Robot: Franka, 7 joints.
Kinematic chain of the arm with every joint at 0, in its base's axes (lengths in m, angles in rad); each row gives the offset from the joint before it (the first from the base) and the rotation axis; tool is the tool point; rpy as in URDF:
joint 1: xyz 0 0 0.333 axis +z
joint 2: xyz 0 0 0 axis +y
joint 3: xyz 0 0 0.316 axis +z
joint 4: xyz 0.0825 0 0 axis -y
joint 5: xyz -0.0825 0 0.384 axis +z
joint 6: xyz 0 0 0 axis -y
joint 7: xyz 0.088 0 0 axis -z
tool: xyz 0 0 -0.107 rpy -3.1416 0 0
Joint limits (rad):
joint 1: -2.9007..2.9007
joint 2: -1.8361..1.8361
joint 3: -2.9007..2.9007
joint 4: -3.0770..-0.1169
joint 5: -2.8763..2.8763
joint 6: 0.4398..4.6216
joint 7: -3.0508..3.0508
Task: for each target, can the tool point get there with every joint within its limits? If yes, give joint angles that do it. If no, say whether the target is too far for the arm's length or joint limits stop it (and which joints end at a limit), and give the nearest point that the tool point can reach.
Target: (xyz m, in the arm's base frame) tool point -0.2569 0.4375 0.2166
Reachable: yes | joints 0.6590 1.4413 1.4158 -2.1990 2.3424 2.9197 -0.8990
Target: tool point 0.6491 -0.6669 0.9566
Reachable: no: too far | nearest point 0.4971 -0.5107 0.8106 | short by 0.262 m
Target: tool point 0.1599 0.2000 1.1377
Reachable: yes | joints -0.5569 -0.1350 1.1879 -0.5173 2.2094 2.7556 2.3539
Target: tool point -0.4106 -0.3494 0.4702
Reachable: yes | joints -1.5092 0.0925 -1.1705 -2.0390 -1.7357 3.4785 0.2402
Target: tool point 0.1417 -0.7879 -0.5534
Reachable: no: too far | nearest point 0.1048 -0.5828 -0.2618 | short by 0.358 m
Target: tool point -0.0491 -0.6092 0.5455
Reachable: yes | joints -1.5581 0.0894 0.0020 -1.7629 2.1166 2.9653 0.8075
